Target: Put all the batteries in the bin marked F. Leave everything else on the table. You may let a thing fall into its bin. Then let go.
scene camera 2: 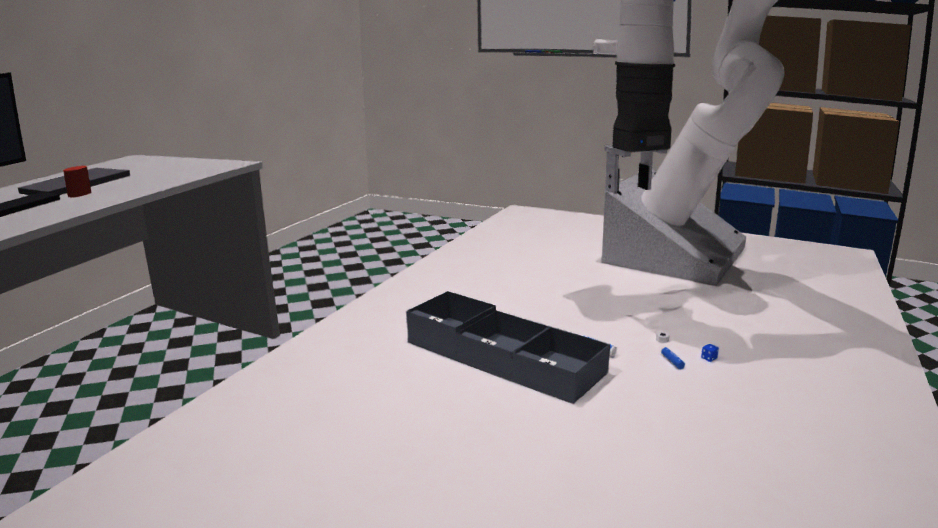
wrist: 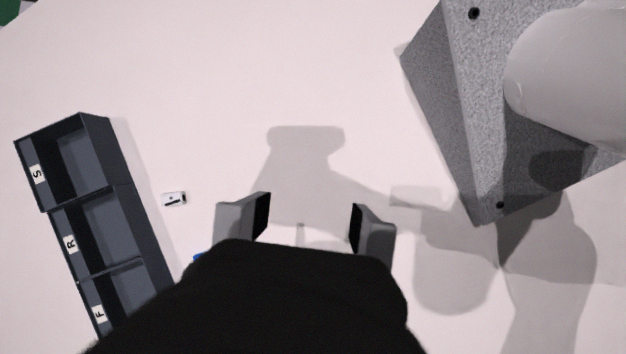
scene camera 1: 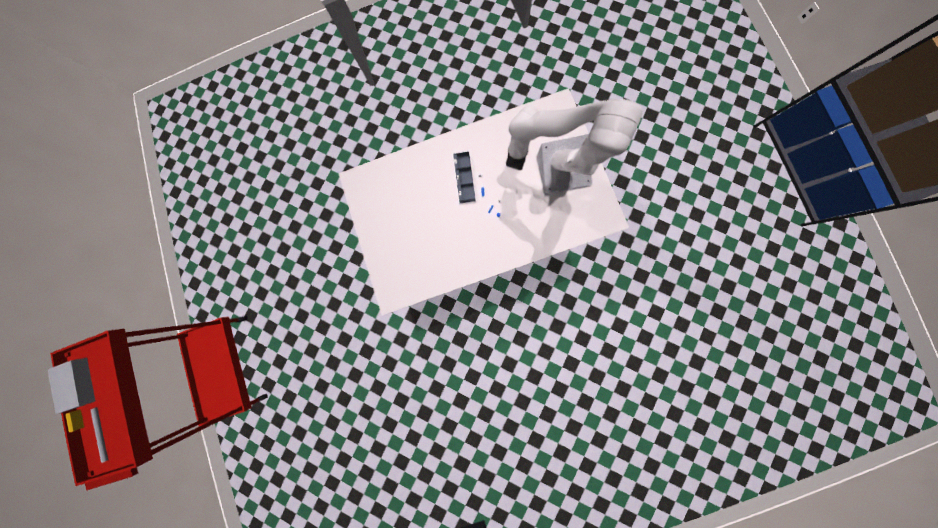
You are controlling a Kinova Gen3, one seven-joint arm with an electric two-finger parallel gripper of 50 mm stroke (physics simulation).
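Places are measured from the arm's base along level axes (x back, y left, z down), in centimetres.
Where they show: gripper, fingertip midpoint: (scene camera 2: 628,190) (wrist: 309,215) (scene camera 1: 515,165); arm's base, link origin: (scene camera 2: 663,209) (wrist: 550,66) (scene camera 1: 560,160).
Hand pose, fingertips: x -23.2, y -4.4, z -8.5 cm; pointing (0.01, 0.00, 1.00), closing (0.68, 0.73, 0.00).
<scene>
Each offset is from my fingertips to the top centre of the thing. "pt": to the spot under its first point.
The dark three-part tray {dz +12.9, dx -21.3, dy -12.1 cm} (scene camera 1: 473,190) (scene camera 2: 498,370) (wrist: 150,240) stands on the table; its compartment marked F {pt dz +14.0, dx -27.1, dy -5.2 cm} (wrist: 99,314) is the end one, nearest in scene camera 2. A blue cylinder with a pale end, battery-like, {dz +16.1, dx -16.2, dy -0.9 cm} (scene camera 1: 483,192) (scene camera 2: 612,350) lies close beside the tray, partly hidden behind it in scene camera 2. A slimmer blue cylinder {dz +16.5, dx -16.3, dy +8.6 cm} (scene camera 1: 490,209) (scene camera 2: 672,358) lies farther out; whether it is a battery is hard to tell. A bit of blue {pt dz +16.2, dx -15.0, dy -3.0 cm} (wrist: 198,256) shows past the gripper body. My gripper (scene camera 2: 628,182) (wrist: 309,215) is open and empty, high above the table near the arm's base.
A blue die {dz +15.9, dx -14.3, dy +13.3 cm} (scene camera 1: 498,215) (scene camera 2: 709,352) lies beside the slimmer cylinder. A small pale ring-like piece {dz +16.7, dx -10.7, dy +7.0 cm} (scene camera 2: 662,336) lies near them. A small silvery piece, like a sharpener, {dz +16.4, dx -13.2, dy -10.1 cm} (scene camera 1: 479,175) (wrist: 173,198) lies beside the tray. The arm's grey base (scene camera 2: 639,242) (wrist: 465,100) stands behind the gripper.
</scene>
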